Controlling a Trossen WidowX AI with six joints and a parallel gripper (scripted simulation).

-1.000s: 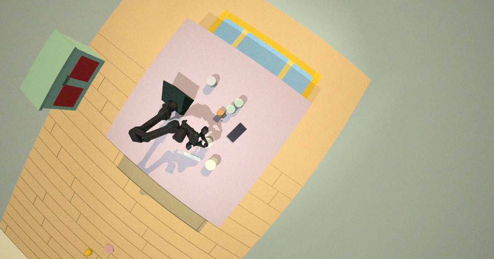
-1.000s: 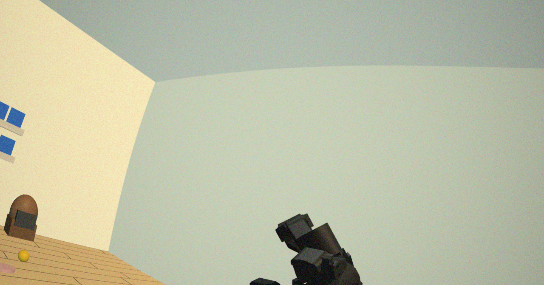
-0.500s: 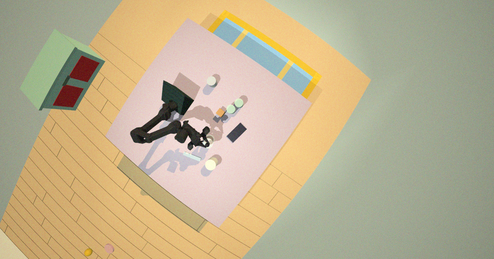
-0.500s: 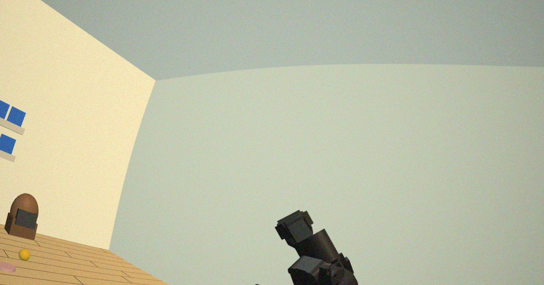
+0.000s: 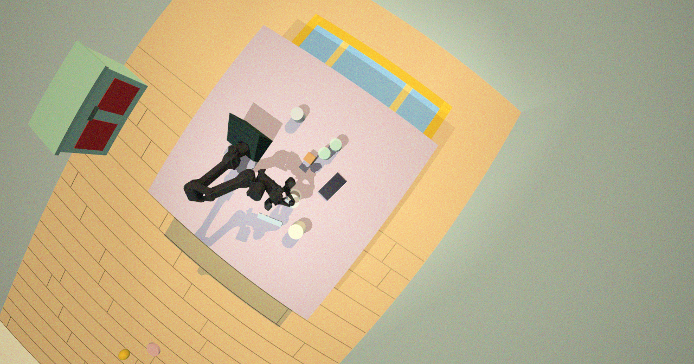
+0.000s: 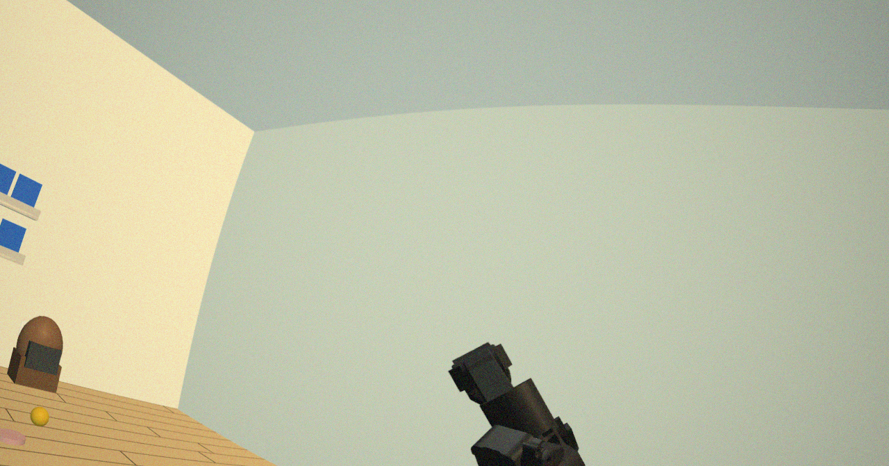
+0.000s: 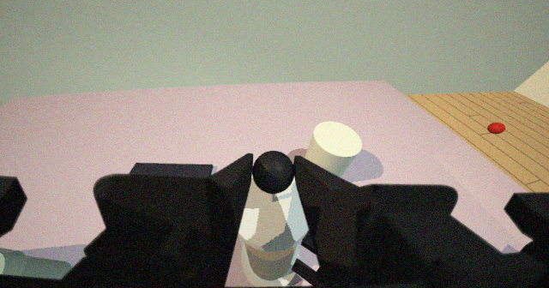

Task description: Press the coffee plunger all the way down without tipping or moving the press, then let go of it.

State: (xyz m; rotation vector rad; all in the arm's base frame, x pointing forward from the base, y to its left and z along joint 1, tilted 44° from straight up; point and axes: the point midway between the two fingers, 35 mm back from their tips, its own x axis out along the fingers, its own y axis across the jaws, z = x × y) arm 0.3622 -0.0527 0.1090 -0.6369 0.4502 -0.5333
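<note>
The coffee press is 40 mm behind my gripper tip, 10 mm to the right of it and 90 mm below it. Round my gripper tip: orange cube: 50 mm behind, 230 mm to the left, 160 mm below.
</note>
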